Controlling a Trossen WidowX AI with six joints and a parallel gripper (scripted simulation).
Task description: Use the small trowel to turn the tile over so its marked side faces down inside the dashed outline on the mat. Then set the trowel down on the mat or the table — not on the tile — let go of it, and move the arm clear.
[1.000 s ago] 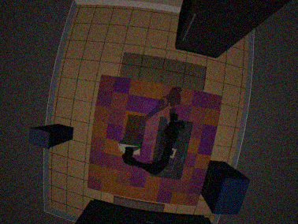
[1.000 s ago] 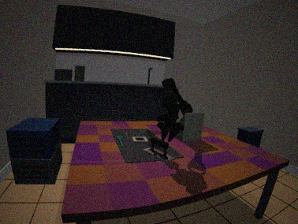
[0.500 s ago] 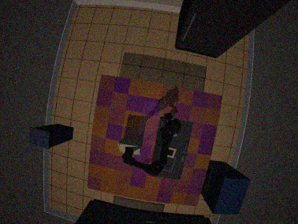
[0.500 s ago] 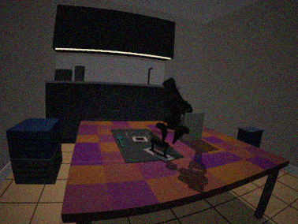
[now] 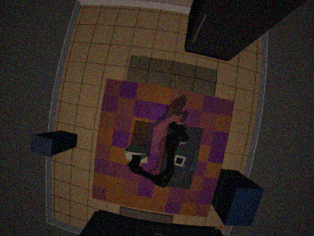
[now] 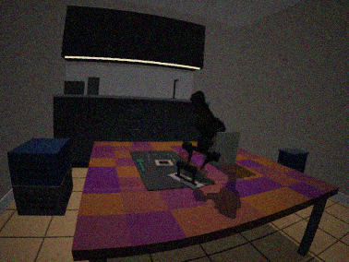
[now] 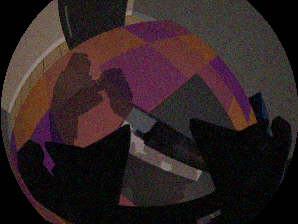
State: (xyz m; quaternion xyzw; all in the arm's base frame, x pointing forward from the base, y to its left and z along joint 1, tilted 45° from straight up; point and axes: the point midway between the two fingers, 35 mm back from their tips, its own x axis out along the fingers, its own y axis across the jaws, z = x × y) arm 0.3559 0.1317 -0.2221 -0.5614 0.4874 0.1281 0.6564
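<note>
My gripper tip is 32 cm to the left of the tile, 8 cm above it and 1 cm short of it. The rest, counted from my gripper tip: dark grey mat: 30 cm to the right, 11 cm below, 2 cm ahead; then teal object: 34 cm to the right, 16 cm ahead, 9 cm below.
</note>
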